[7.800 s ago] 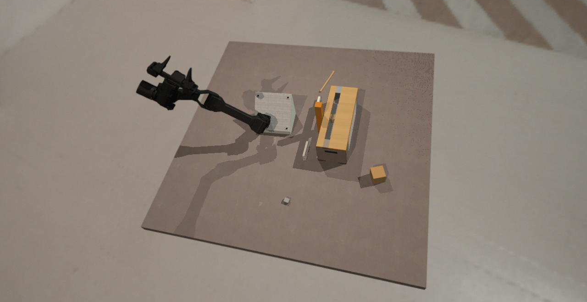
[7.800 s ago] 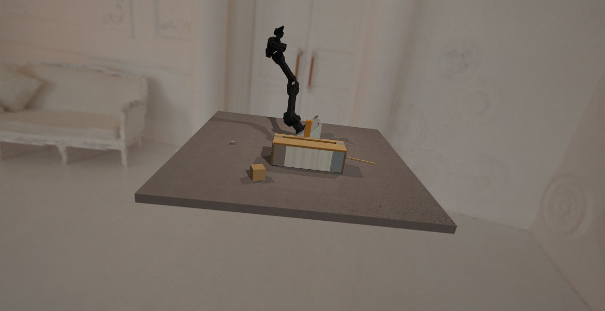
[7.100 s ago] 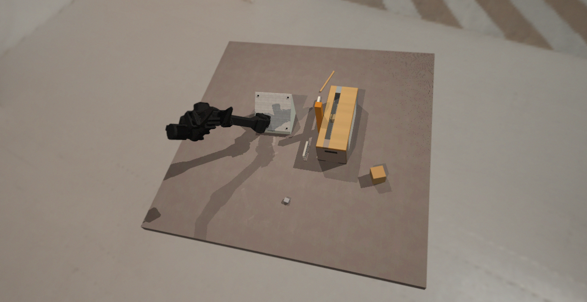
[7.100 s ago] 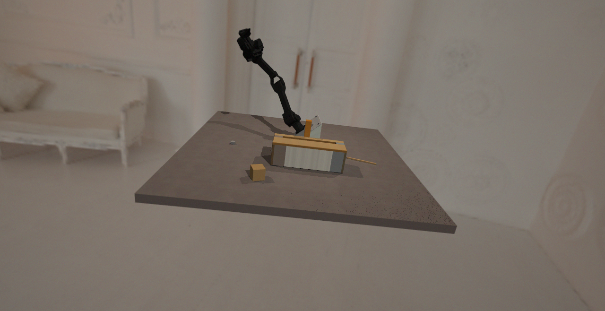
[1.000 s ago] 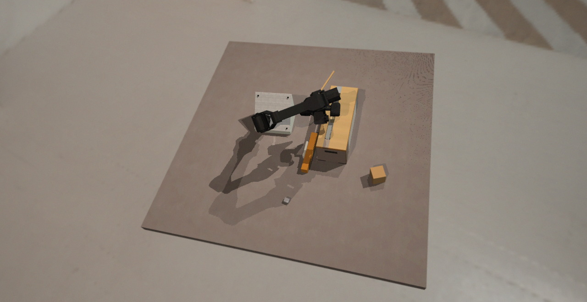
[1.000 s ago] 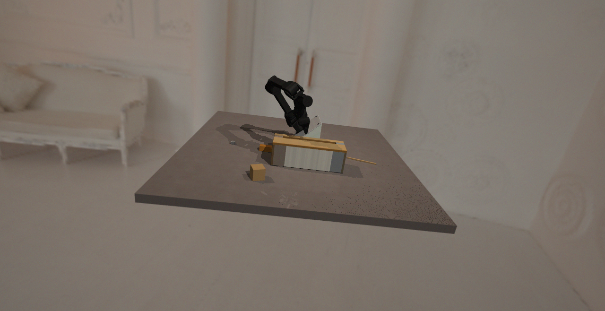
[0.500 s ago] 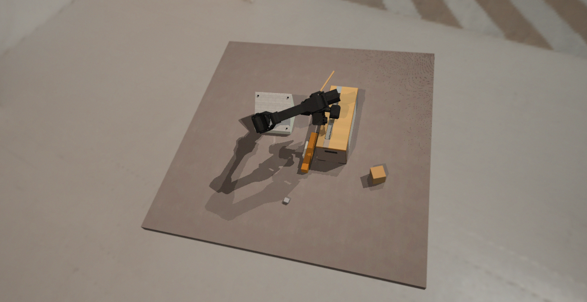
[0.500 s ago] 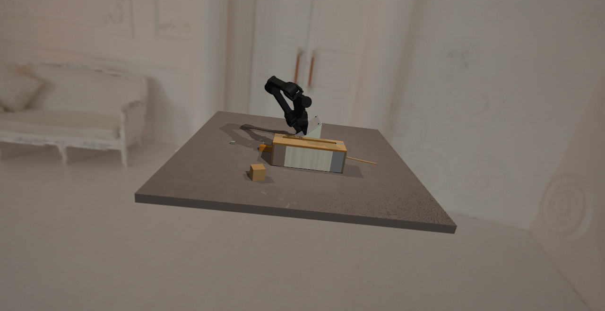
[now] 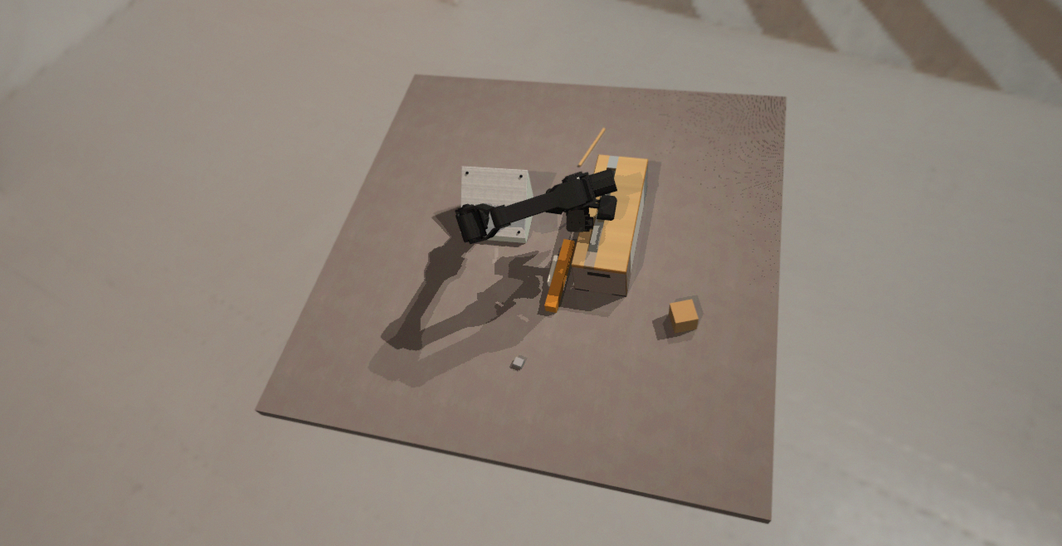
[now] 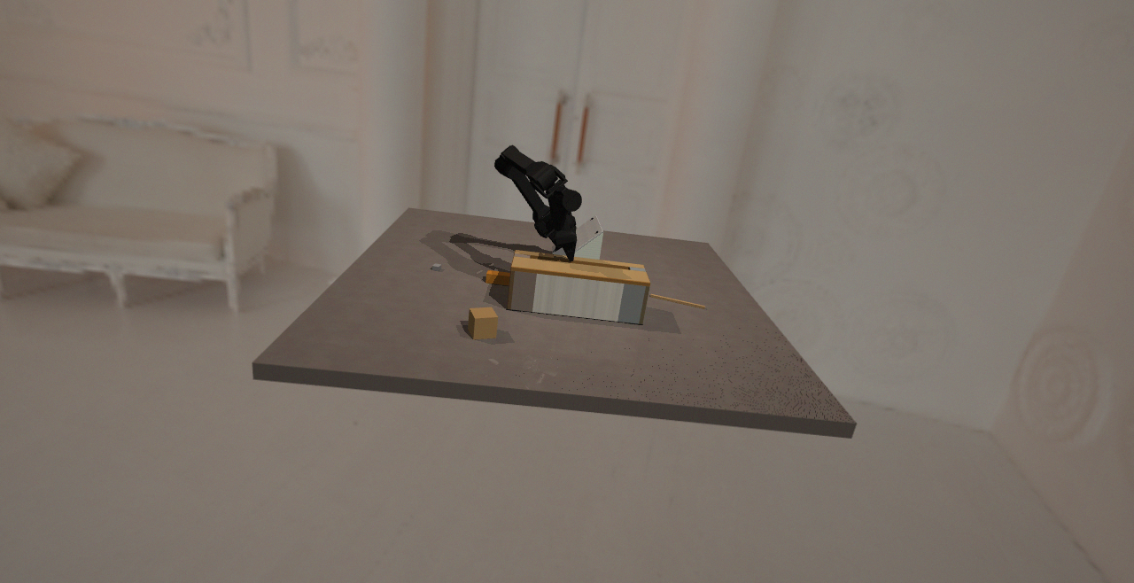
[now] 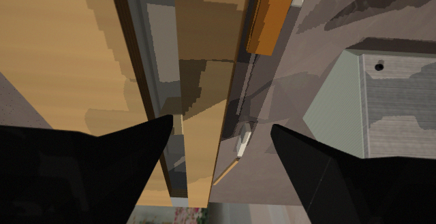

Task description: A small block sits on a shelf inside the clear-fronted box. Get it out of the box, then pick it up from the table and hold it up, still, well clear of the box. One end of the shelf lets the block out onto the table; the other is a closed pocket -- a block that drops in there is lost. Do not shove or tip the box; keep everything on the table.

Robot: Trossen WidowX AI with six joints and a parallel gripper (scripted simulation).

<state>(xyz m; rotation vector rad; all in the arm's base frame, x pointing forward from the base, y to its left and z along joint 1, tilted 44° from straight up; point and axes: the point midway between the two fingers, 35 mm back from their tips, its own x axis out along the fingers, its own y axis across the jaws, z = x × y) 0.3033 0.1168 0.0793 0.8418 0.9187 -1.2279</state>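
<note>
My gripper tip is now 70 mm above the wooden box, 30 mm to the right of it and 30 mm short of it. Round my gripper tip: orange bar: 140 mm to the right, 110 mm below, 40 mm behind; then orange cube: 320 mm ahead, 190 mm to the right, 100 mm below; then thin wooden stick: 350 mm to the left, 130 mm below, 80 mm behind.
</note>
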